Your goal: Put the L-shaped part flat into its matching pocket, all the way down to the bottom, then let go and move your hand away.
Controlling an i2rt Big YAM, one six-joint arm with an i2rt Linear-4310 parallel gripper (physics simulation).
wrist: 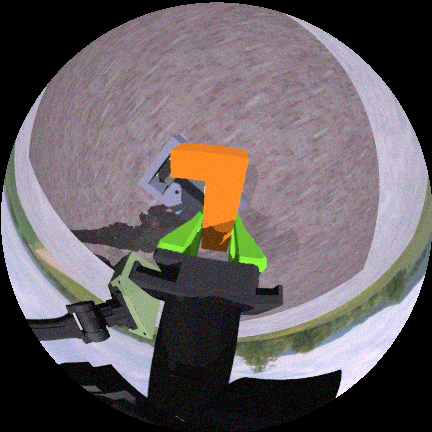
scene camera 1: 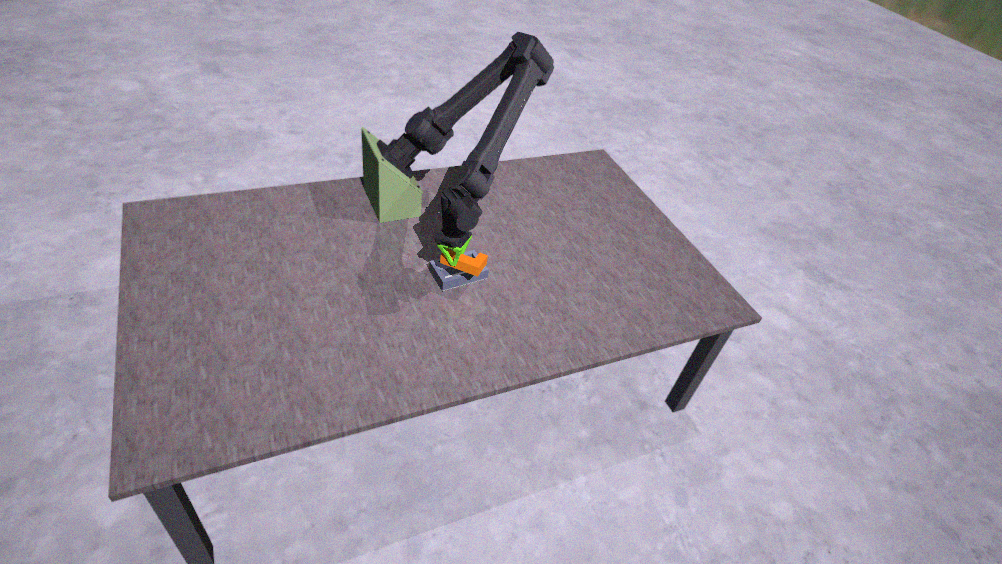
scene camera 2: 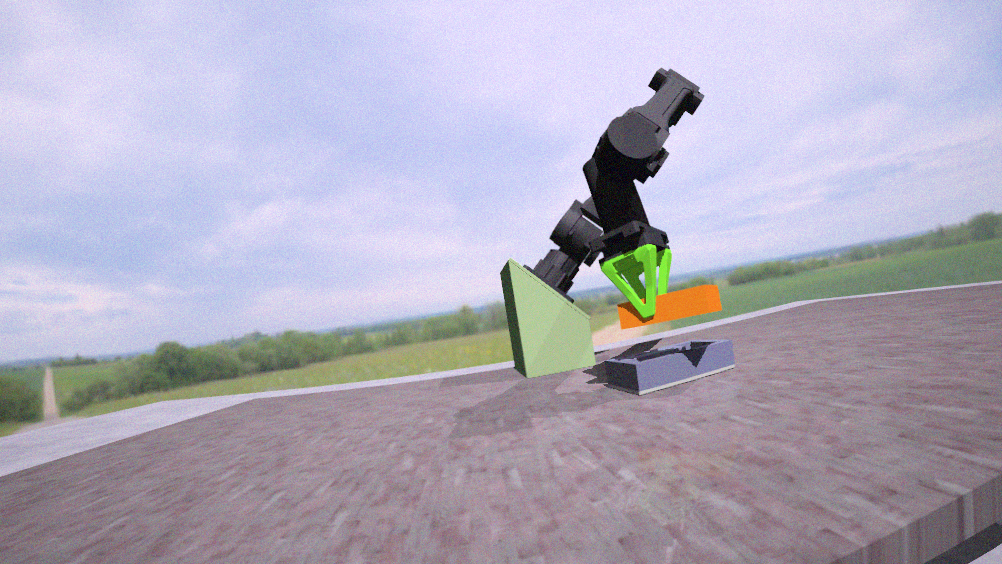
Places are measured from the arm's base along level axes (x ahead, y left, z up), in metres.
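Pixels of known places: gripper, fingertip midpoint: (wrist: 219,212) (scene camera 1: 455,262) (scene camera 2: 654,316); arm's base at its link origin: (wrist: 124,309) (scene camera 1: 393,160) (scene camera 2: 542,291).
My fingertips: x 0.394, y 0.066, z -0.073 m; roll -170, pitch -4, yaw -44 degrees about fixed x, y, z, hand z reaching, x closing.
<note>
For each thing: its middle in the pictures, then the offset to it from my fingertips. Level surfaces: height alone.
- orange L-shaped part at the middle of its body: (wrist: 205,201) (scene camera 2: 670,307) (scene camera 1: 464,259) 0.022 m left, 0.000 m ahead, 0.007 m up
- grey-blue pocket block at the middle of its body: (scene camera 2: 669,364) (wrist: 192,186) (scene camera 1: 458,270) 0.026 m left, 0.034 m back, 0.065 m down
- brown table at its surface level: 0.083 m down
The orange L-shaped part (scene camera 1: 474,264) (scene camera 2: 690,304) (wrist: 220,167) is held by one end of its long arm; its short arm points left in the wrist view. It hangs above the grey-blue pocket block (scene camera 1: 464,281) (scene camera 2: 673,371) (wrist: 160,158), with a visible gap in the scene camera 2 view, where it looks roughly level. My gripper (scene camera 1: 454,262) (scene camera 2: 654,308) (wrist: 219,212), with bright green fingers, is shut on the part. In the wrist view the block is turned relative to the part, sits off to its left, and the part hides much of the pocket.
A light green wedge-shaped mount (scene camera 1: 399,196) (scene camera 2: 550,336) (wrist: 146,310) carries the arm's base behind the block, near the back edge of the brown table (scene camera 1: 280,364) (scene camera 2: 420,483) (wrist: 280,90). The arm's shadow falls on the table around the block.
</note>
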